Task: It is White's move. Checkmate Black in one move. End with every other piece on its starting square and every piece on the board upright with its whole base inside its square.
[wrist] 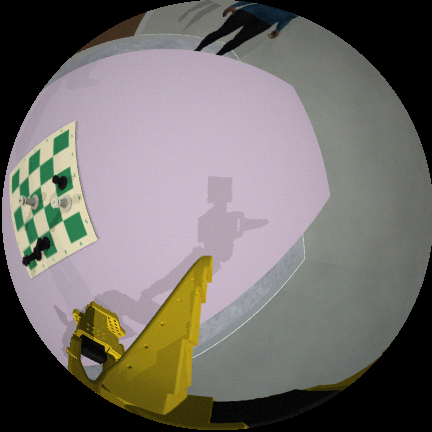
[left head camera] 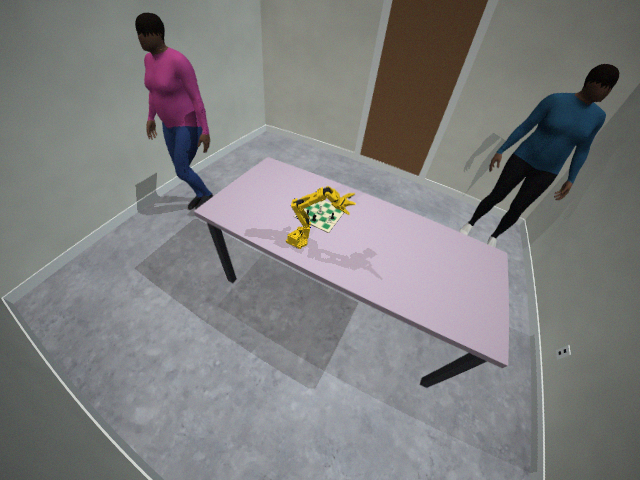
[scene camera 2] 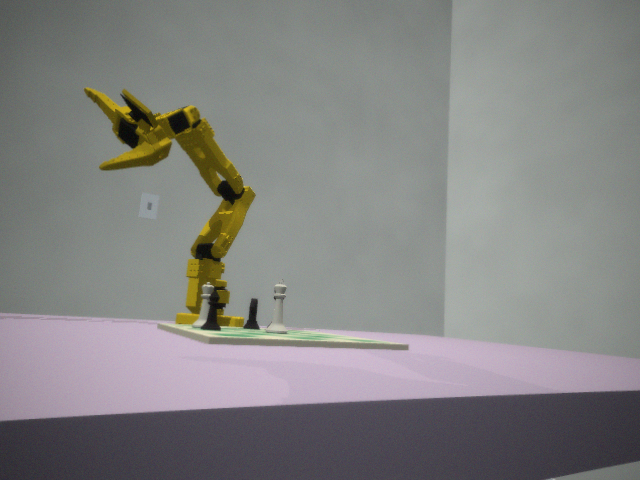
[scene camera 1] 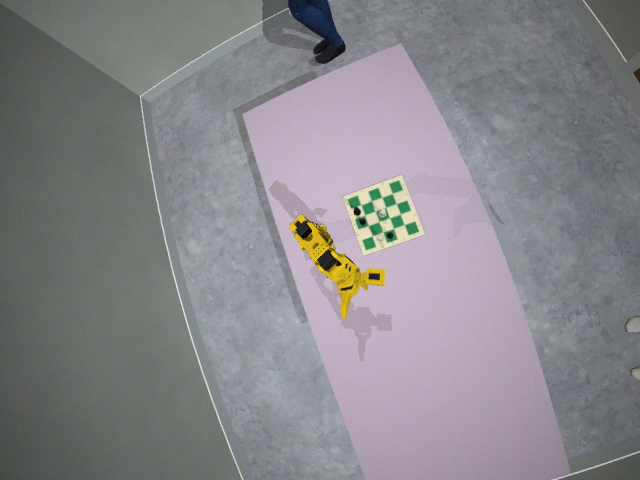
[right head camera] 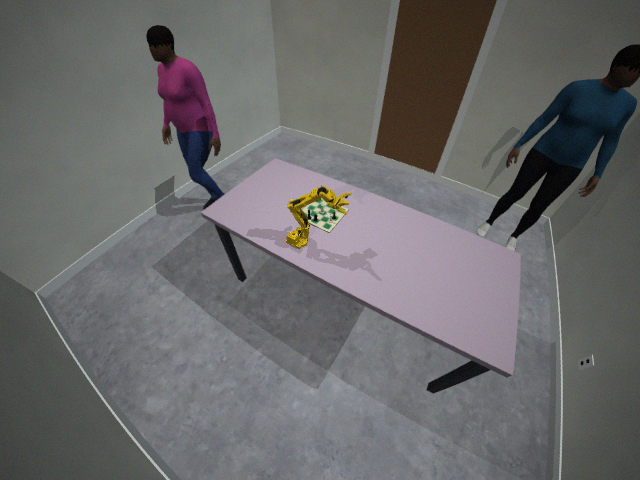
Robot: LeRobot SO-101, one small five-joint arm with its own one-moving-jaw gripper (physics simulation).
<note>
I see a chessboard [scene camera 1: 401, 219].
The chessboard shows as well in the wrist view [wrist: 67, 231], in scene camera 2 [scene camera 2: 228, 335] and in the right head camera view [right head camera: 315, 207].
</note>
